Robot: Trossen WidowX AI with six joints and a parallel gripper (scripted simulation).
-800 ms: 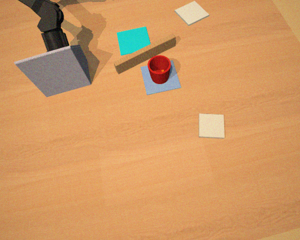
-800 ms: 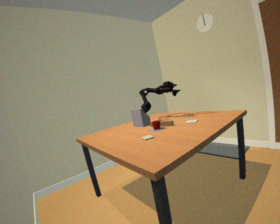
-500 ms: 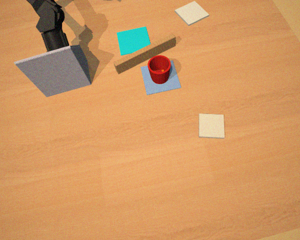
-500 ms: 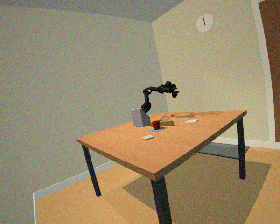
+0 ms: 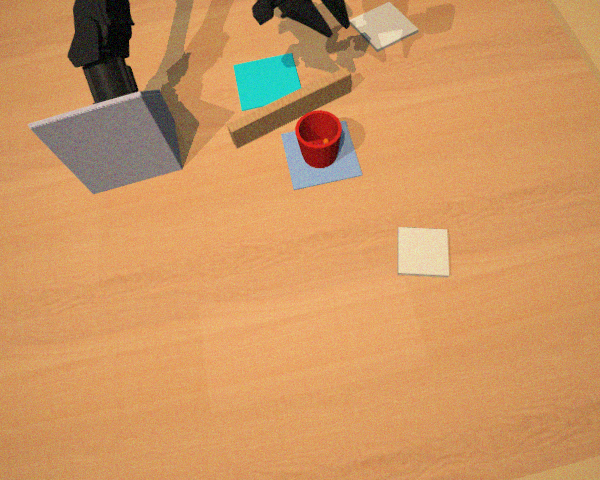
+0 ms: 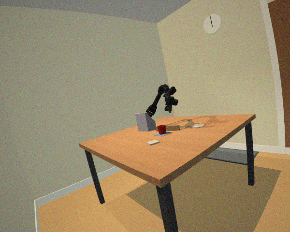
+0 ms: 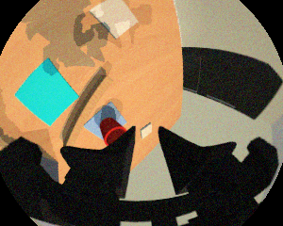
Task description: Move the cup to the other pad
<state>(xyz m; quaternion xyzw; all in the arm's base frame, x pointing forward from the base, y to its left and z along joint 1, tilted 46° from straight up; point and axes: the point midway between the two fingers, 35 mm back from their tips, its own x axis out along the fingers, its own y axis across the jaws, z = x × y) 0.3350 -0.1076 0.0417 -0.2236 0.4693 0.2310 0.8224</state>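
Right now the red cup is 70 mm behind my gripper tip, 80 mm to the right of it and 140 mm below it. The rest, counted from my gripper tip: low wooden bar: 80 mm behind, 20 mm to the left, 160 mm below; then orange marble: 50 mm behind, 70 mm to the right, 160 mm below; then light blue pad: 70 mm behind, 80 mm to the right, 190 mm below.
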